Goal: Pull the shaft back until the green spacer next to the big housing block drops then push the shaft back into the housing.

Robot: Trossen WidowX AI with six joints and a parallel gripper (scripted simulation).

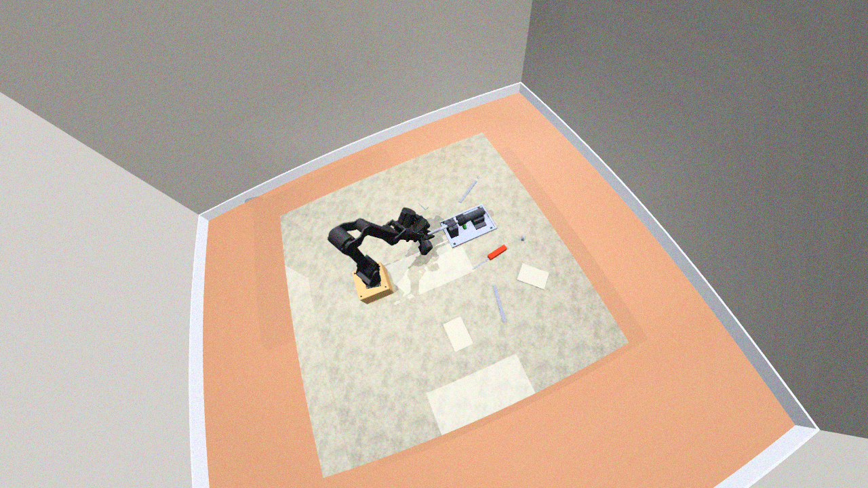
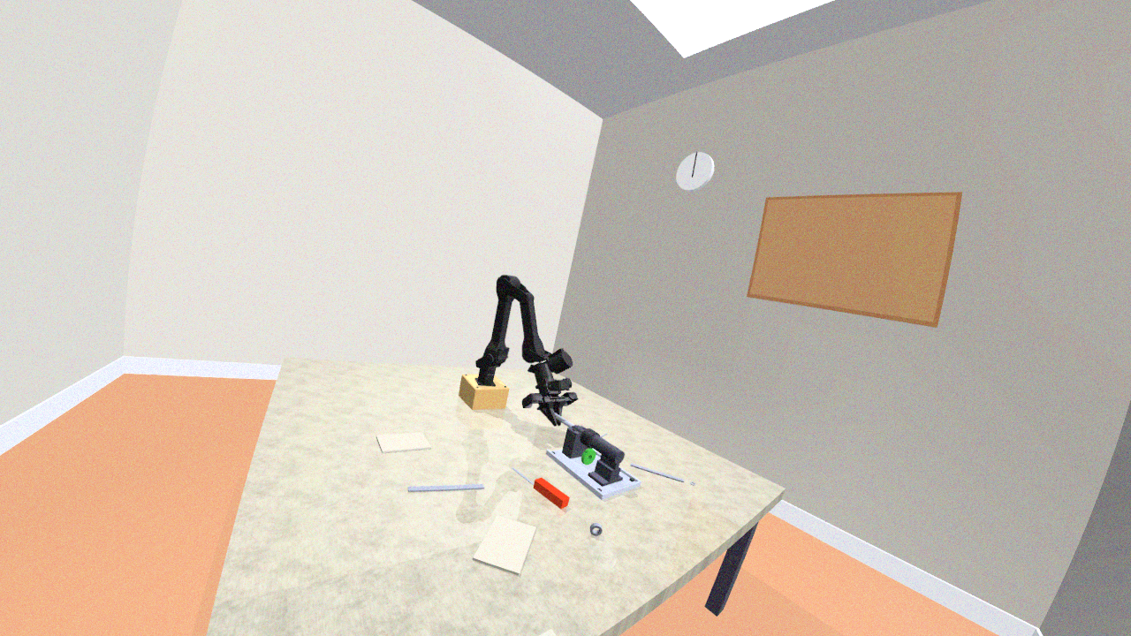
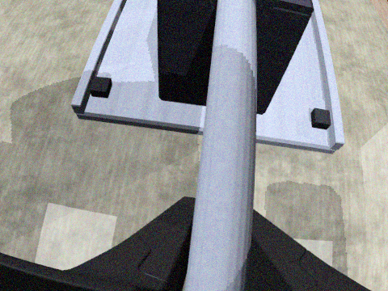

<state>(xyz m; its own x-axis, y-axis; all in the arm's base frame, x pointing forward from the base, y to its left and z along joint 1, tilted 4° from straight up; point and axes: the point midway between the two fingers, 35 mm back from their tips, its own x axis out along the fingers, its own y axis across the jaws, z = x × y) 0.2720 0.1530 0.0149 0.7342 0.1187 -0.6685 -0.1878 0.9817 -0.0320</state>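
The grey shaft is 6 cm ahead of my gripper tip, 3 cm above it and 1 cm to the left of it. Round my gripper tip: fixture: 18 cm ahead, 3 cm to the left; then green spacer: 15 cm ahead, 3 cm to the left, 2 cm below.
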